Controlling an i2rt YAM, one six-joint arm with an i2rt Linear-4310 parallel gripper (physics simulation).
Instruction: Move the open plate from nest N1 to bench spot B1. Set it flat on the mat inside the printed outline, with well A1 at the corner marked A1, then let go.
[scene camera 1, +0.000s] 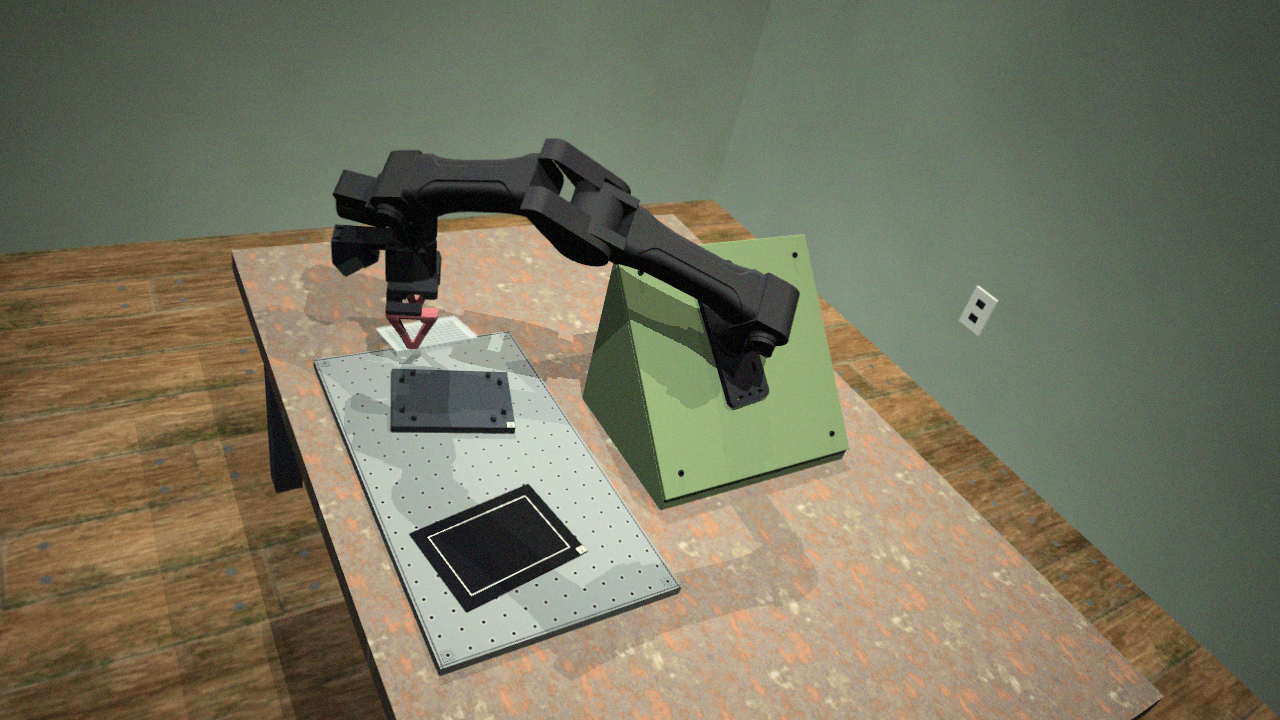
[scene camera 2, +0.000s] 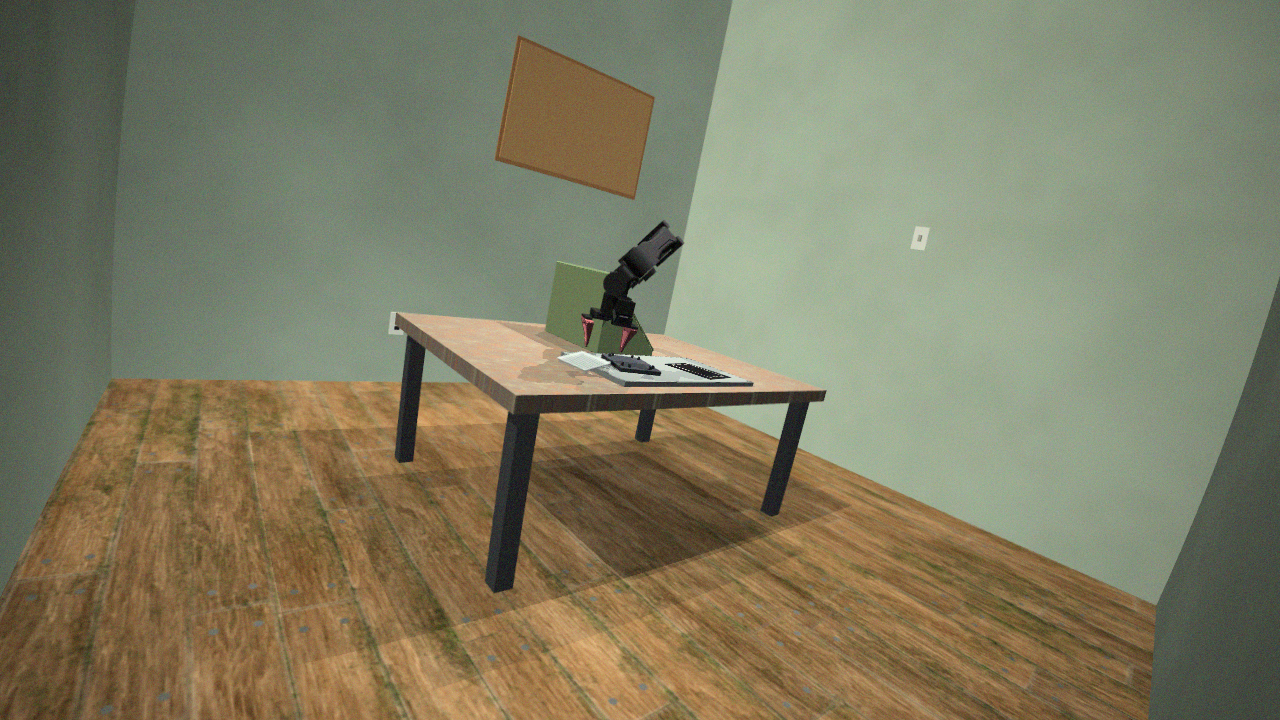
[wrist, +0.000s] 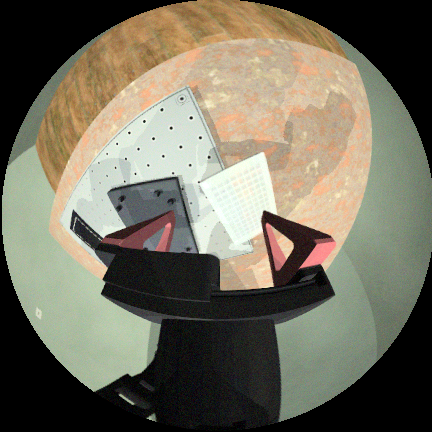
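Seen in the pictures: gripper, fingertip midpoint: (scene camera 1: 414, 327) (scene camera 2: 603, 349) (wrist: 217, 214); arm's base, link origin: (scene camera 1: 728, 333) (scene camera 2: 602, 297).
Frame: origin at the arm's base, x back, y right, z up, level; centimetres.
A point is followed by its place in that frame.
Observation:
The white open plate (scene camera 1: 455, 330) @(x -27.2, y 28.4, z -14.0 cm) (scene camera 2: 581, 360) @(x -31.4, y 30.2, z -14.4 cm) (wrist: 245, 200) @(x -32.6, y 29.5, z -14.2 cm) lies off the nest, at the board's far edge; in the wrist view it overlaps that edge. Whether it is tilted and which corner is A1 are too small to tell. Nest N1, a dark block with small corner posts (scene camera 1: 452, 400) @(x -34.1, y 13.7, z -14.1 cm) (scene camera 2: 632, 363) @(x -35.1, y 14.8, z -14.0 cm) (wrist: 150, 200) @(x -38.5, y 17.8, z -14.0 cm), holds no plate. The black mat with a white outline (scene camera 1: 501, 546) @(x -38.7, y -11.2, z -15.0 cm) (scene camera 2: 698, 369) @(x -37.4, y -12.2, z -15.0 cm) (wrist: 85, 230) @(x -41.5, y -8.3, z -15.0 cm) is bare, with a small white tag (scene camera 1: 580, 549) @(x -30.2, y -15.3, z -15.0 cm) at one corner. My gripper (scene camera 1: 412, 344) @(x -34.8, y 26.3, z -10.3 cm) (scene camera 2: 605, 347) @(x -34.8, y 26.3, z -10.3 cm) (wrist: 217, 214) @(x -34.8, y 26.3, z -10.3 cm) is open, its red fingers pointing down above the plate and board edge, holding nothing.
The grey perforated board (scene camera 1: 537, 447) @(x -26.6, y 2.4, z -15.2 cm) (scene camera 2: 657, 381) @(x -48.6, y 18.1, z -15.2 cm) (wrist: 165, 125) @(x -45.3, y 24.9, z -15.2 cm) carries the nest and mat. A green wedge-shaped base (scene camera 1: 760, 420) @(x 1.9, y -9.3, z -9.0 cm) (scene camera 2: 569, 300) @(x 5.9, y 9.3, z -3.1 cm) stands beside it, bearing the arm. The speckled table (scene camera 1: 895, 573) @(x 7.9, y -34.8, z -16.5 cm) (scene camera 2: 474, 344) @(x -8.0, y 49.5, z -16.5 cm) (wrist: 265, 90) @(x -44.7, y 37.2, z -16.5 cm) extends around them.

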